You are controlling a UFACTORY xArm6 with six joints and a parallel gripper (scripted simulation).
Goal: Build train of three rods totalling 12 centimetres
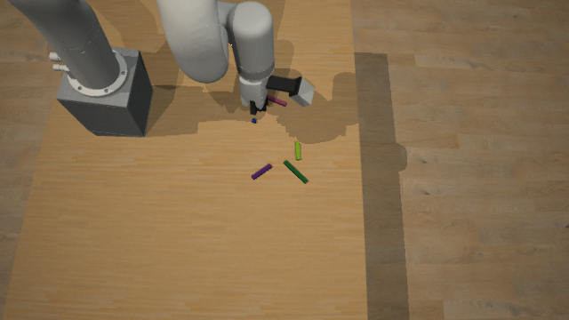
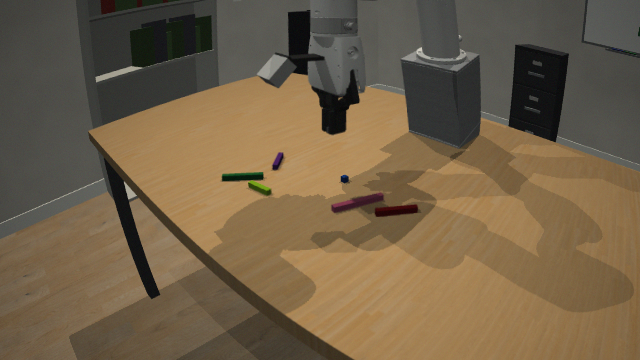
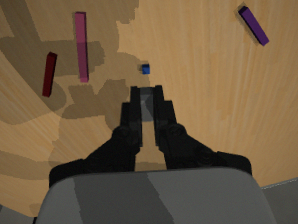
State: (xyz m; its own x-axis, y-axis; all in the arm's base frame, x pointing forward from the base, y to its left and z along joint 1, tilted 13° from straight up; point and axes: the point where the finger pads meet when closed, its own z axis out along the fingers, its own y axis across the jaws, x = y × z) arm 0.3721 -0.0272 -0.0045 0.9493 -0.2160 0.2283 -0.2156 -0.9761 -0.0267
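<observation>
The blue rod lies 12 cm below my hand and 3 cm behind it. Round my hand: grey rod 2 cm below; pink rod 12 cm below, 7 cm to the left, 2 cm ahead; lime rod 12 cm below, 10 cm ahead, 9 cm to the right.
</observation>
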